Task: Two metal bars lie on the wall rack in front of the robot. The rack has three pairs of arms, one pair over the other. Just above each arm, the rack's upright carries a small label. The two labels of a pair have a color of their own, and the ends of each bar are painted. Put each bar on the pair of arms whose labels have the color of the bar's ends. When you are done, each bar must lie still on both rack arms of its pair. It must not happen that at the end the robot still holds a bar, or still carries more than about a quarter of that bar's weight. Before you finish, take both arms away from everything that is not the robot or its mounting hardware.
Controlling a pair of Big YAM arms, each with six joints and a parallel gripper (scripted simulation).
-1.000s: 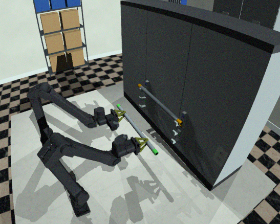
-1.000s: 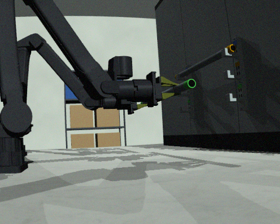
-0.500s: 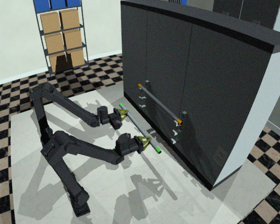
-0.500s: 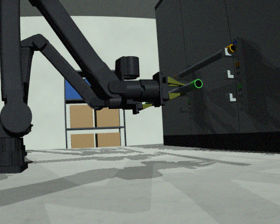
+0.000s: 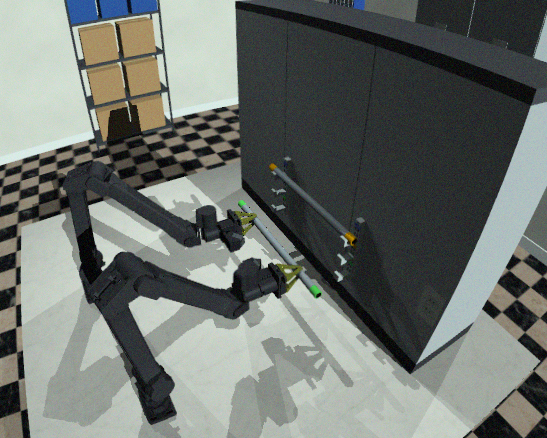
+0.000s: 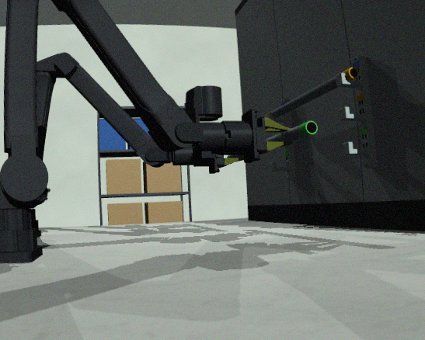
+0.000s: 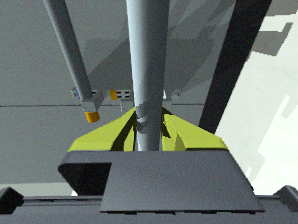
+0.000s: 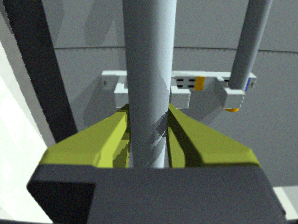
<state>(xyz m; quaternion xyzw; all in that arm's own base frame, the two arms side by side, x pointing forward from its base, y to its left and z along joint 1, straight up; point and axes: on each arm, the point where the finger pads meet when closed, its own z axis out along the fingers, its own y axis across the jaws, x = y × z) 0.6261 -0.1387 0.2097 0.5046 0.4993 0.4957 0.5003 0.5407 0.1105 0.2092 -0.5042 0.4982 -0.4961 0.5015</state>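
Now: right hand 2 cm short of the green-ended bar and 15 cm to the right of it. From my right hand the other things lie so: grey cabinet wall 36 cm ahead, 14 cm to the left, 24 cm above; then orange-ended bar 15 cm ahead, 14 cm to the left, 13 cm above; then wall outlet 12 cm ahead, 38 cm to the right, 9 cm above.
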